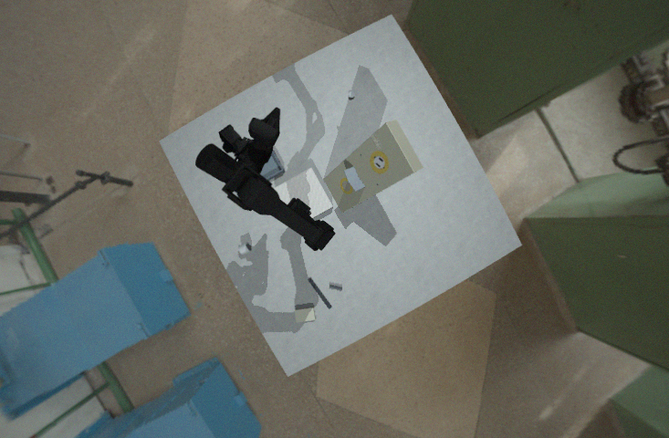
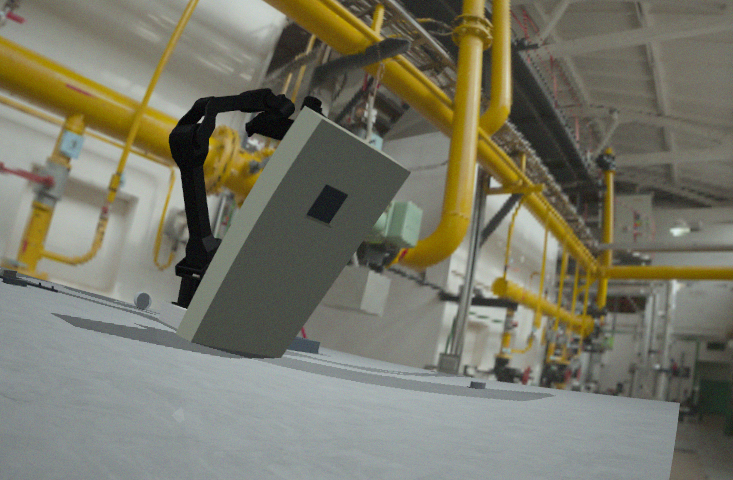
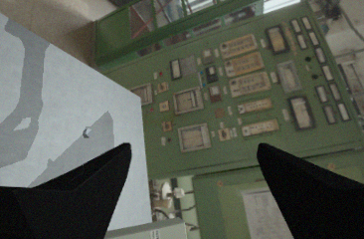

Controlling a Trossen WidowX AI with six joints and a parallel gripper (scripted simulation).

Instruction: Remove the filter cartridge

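The round cartridge lies 210 mm ahead of my gripper tip, 250 mm to the right of it and 220 mm below it. The rest, counted from my gripper tip: service panel: 160 mm ahead, 240 mm to the right, 290 mm below; cream block: 440 mm behind, 550 mm to the right, 470 mm below.
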